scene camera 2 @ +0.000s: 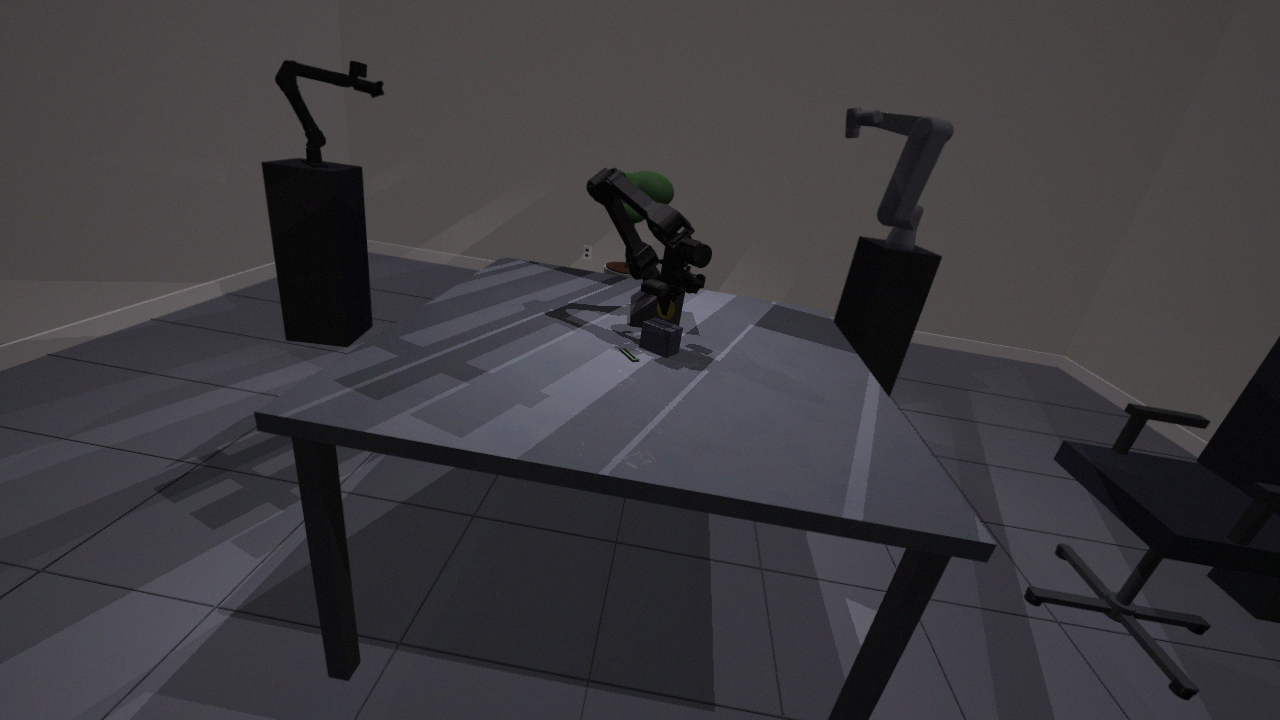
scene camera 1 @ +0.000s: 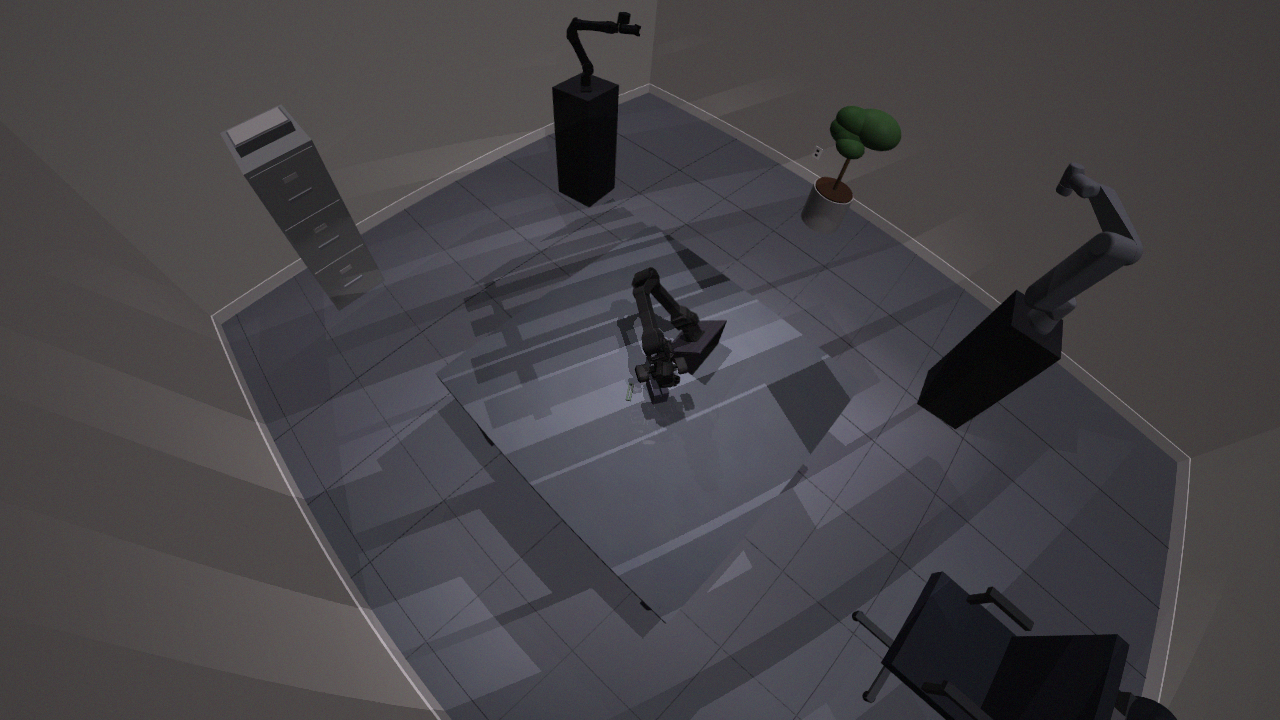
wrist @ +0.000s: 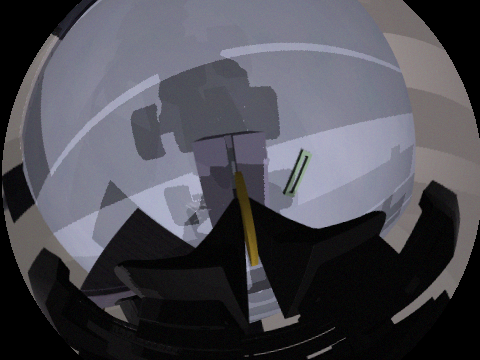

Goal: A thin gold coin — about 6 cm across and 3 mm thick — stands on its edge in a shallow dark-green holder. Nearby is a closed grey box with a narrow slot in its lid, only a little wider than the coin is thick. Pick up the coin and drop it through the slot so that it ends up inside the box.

my gripper: holds a gold coin (wrist: 242, 194)
